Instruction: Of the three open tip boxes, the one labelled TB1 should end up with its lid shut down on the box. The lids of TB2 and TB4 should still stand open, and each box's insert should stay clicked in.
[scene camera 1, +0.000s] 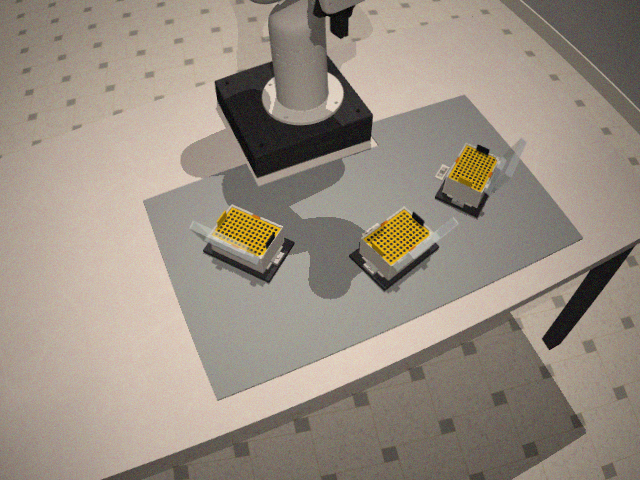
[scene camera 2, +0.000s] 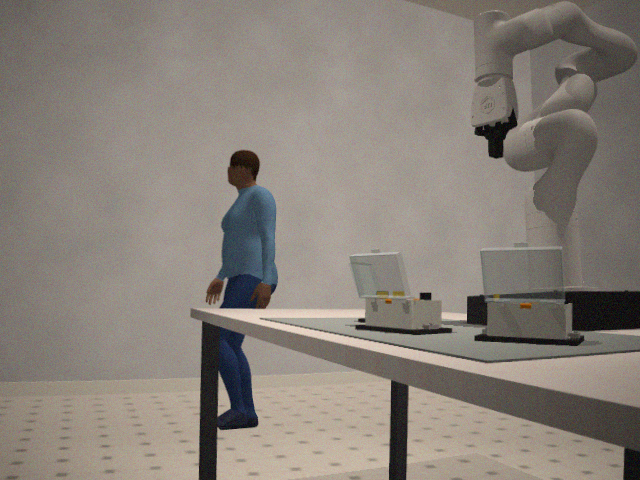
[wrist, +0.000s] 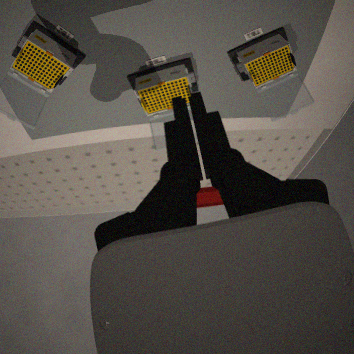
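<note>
The gripper: in the pictures, in the wrist view too. A grey mat: in the pictures.
</note>
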